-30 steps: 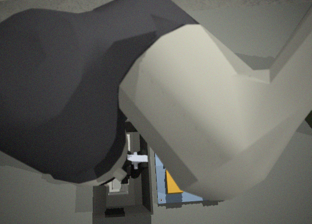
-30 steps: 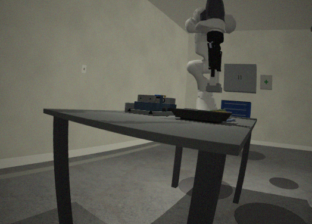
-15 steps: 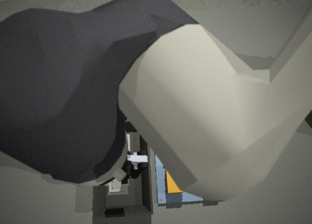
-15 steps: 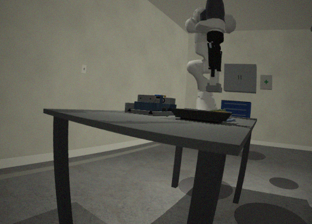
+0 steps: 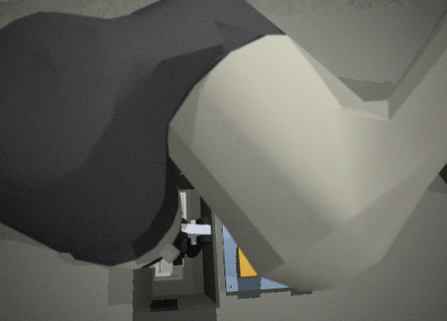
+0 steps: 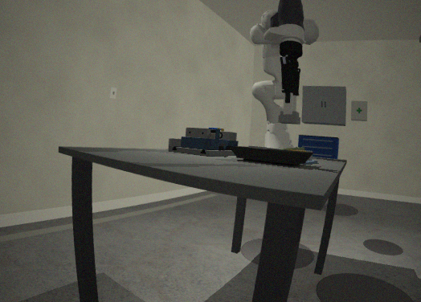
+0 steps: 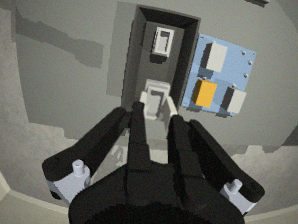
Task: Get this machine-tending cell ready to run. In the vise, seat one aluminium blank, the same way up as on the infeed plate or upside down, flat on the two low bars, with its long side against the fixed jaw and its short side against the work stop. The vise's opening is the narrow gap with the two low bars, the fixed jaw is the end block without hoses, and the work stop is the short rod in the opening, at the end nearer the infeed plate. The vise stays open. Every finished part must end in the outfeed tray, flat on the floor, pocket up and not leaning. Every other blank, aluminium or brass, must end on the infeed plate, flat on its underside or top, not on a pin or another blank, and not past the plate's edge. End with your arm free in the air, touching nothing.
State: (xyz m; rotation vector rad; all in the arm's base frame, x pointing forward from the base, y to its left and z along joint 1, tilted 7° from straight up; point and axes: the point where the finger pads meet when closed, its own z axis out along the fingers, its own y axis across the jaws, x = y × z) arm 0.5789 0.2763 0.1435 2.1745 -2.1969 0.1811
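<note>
The brass blank lies 130 mm behind my hand, 10 mm to the right of it and 160 mm below it. Also, from my hand: work stop: 30 mm behind, 310 mm to the right, 90 mm below; then moving jaw: 60 mm behind, 360 mm to the right, 110 mm below; then fixed jaw: 350 mm to the right, 110 mm below.
</note>
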